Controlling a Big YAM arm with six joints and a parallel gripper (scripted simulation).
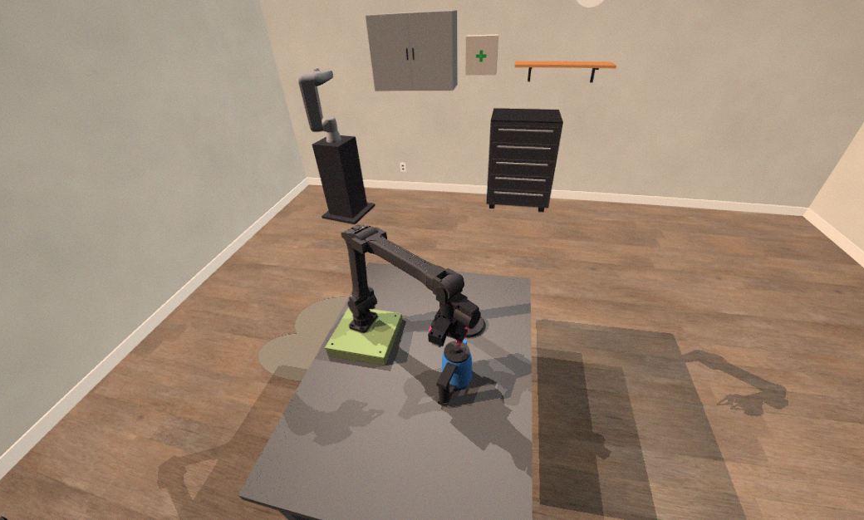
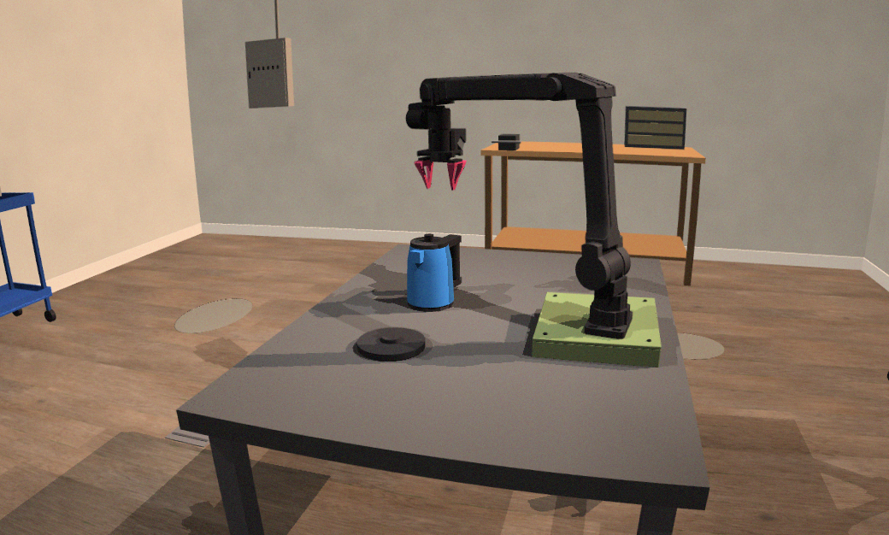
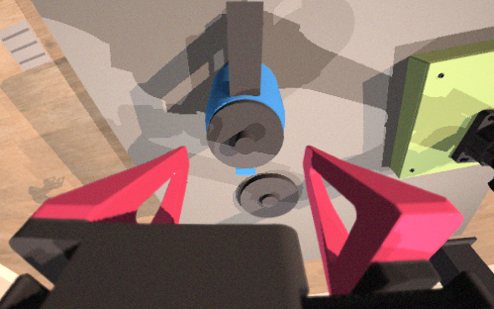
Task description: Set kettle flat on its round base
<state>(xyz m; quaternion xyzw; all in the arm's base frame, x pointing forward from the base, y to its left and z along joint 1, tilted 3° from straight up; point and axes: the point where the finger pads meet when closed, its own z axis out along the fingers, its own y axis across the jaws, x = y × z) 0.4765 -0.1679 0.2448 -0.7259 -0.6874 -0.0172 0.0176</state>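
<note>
My hand is 210 mm above the blue kettle and 30 mm to the right of it. Also, from my hand: round black base: 340 mm to the left, 290 mm below, 40 mm behind.
</note>
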